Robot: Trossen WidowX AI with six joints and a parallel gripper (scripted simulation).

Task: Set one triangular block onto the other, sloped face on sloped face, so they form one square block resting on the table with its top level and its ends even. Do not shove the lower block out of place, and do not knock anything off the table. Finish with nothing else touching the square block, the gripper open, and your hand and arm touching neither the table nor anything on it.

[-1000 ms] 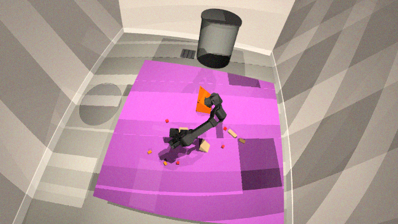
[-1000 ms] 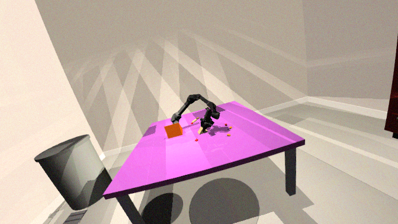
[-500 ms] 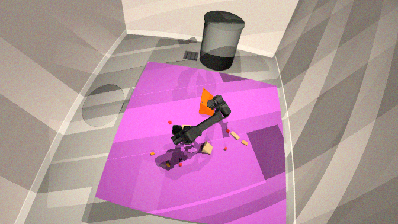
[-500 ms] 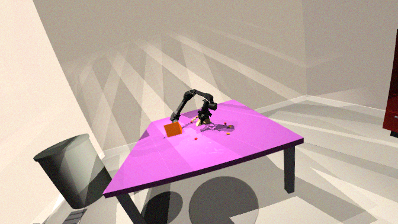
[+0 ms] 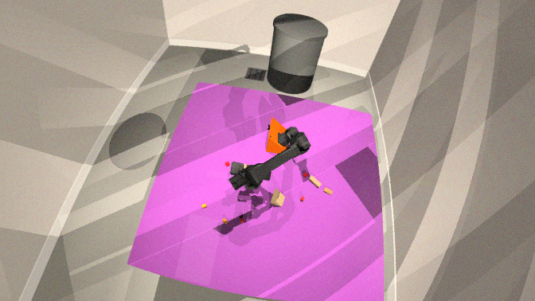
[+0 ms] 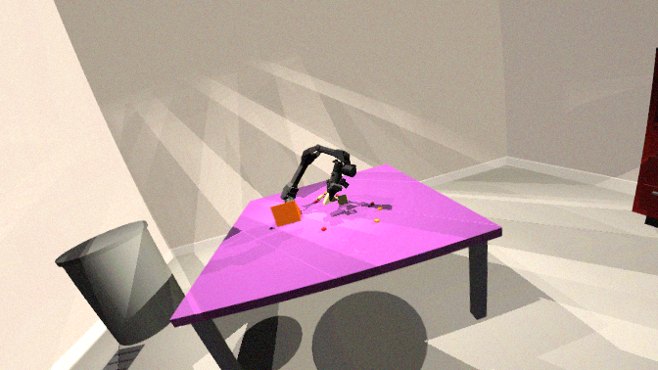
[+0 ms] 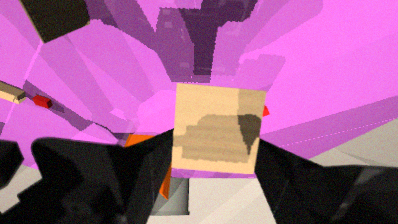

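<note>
Now: the triangular block 1 cm above my gripper tip. Round my gripper tip: cream bar (36 cm to the left, 10 cm below, 3 cm behind); then short tan stick (44 cm to the left, 10 cm below, 2 cm ahead).
</note>
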